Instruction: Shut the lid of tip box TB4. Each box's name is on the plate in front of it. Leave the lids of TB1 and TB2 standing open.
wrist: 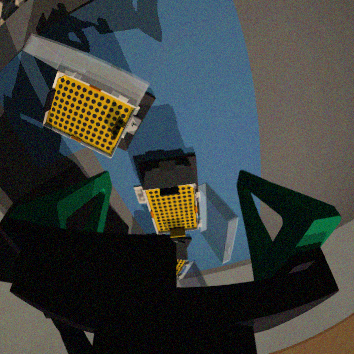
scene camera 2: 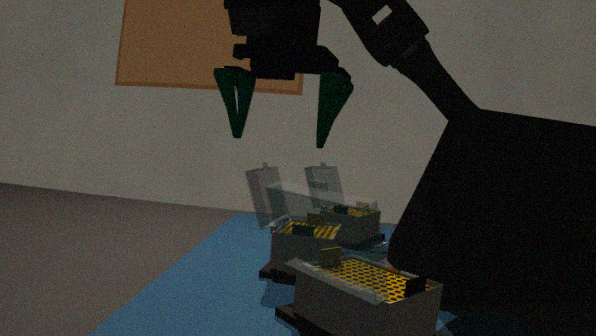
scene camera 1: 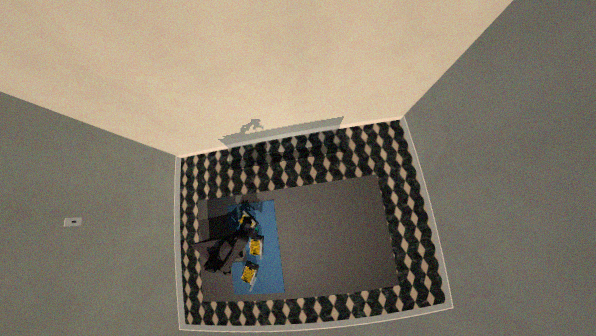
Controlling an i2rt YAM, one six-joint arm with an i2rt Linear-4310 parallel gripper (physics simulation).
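Pixels of known places: gripper, between the fingertips: (wrist: 173, 177) (scene camera 2: 276, 143) (scene camera 1: 252, 229); arm's base, origin of its link: (scene camera 2: 515, 201) (scene camera 1: 214, 254).
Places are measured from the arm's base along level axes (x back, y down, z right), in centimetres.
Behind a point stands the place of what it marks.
Tip box TB4 (scene camera 1: 243, 219) (scene camera 2: 410, 305) {x -21.8, y 7.1, z -29.9 cm} (wrist: 90, 115) has a yellow rack of holes. Its clear lid (wrist: 95, 62) {x -32.3, y -1.9, z -30.1 cm} stands open along the upper long side in the wrist view. TB2 (scene camera 1: 255, 247) {x -33.6, y 6.6, z -4.5 cm} (scene camera 2: 295, 247) (wrist: 172, 207) {x -33.4, y 6.7, z -5.4 cm} is the middle box; its lid (scene camera 2: 262, 197) {x -39.8, y 1.6, z -10.1 cm} (wrist: 217, 225) {x -40.5, y 2.4, z -3.5 cm} stands open. TB1 (scene camera 1: 248, 273) (scene camera 2: 360, 225) is farthest in scene view 2, its lid (scene camera 2: 325, 180) {x -33.1, y 0.9, z 22.5 cm} open too. My gripper (scene camera 2: 278, 141) {x -36.3, y -5.9, z -21.0 cm} (wrist: 173, 177) {x -36.3, y -5.9, z -21.0 cm} is open and empty, above the boxes and touching none. The names cannot be read here, and the arm partly covers TB4 in scene view 1.
The boxes stand in a row on a blue mat (scene camera 1: 272, 275) {x -45.9, y 12.4, z 20.0 cm} (scene camera 2: 200, 290) {x -44.4, y 12.4, z -20.2 cm} (wrist: 215, 100) {x -43.8, y 12.4, z -20.9 cm} on a grey-brown table (scene camera 1: 335, 235) {x -100.0, y 12.6, z -11.6 cm}. The dark arm (scene camera 2: 425, 65) {x -17.4, y -20.4, z -1.3 cm} rises beside the row. The lids of TB2 and TB1 stand on the side away from the arm's base.
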